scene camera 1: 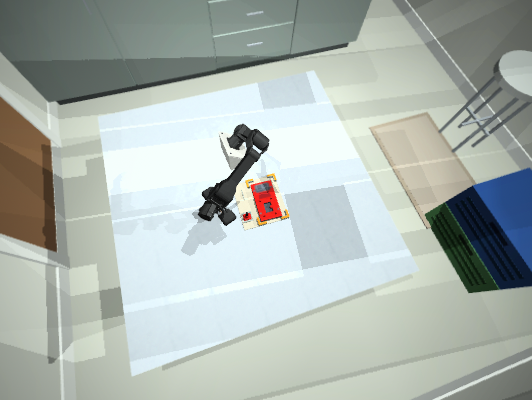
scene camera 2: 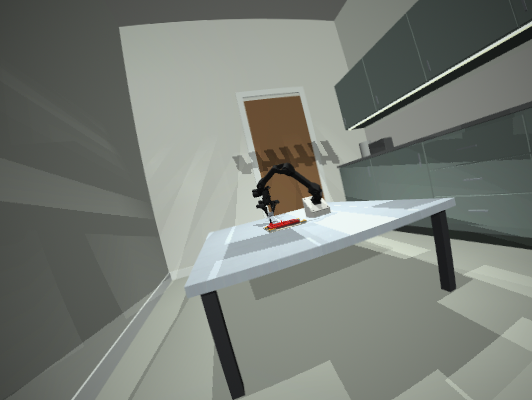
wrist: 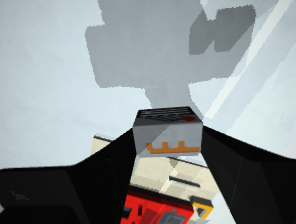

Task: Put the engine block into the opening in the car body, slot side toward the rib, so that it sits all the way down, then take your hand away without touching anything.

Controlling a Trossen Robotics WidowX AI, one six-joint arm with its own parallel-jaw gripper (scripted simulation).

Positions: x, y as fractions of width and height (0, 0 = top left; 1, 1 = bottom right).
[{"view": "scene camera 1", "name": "red car body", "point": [0.50, 0.51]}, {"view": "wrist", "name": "gripper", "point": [0.56, 0.58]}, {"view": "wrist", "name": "engine block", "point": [0.60, 0.59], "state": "held by the gripper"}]
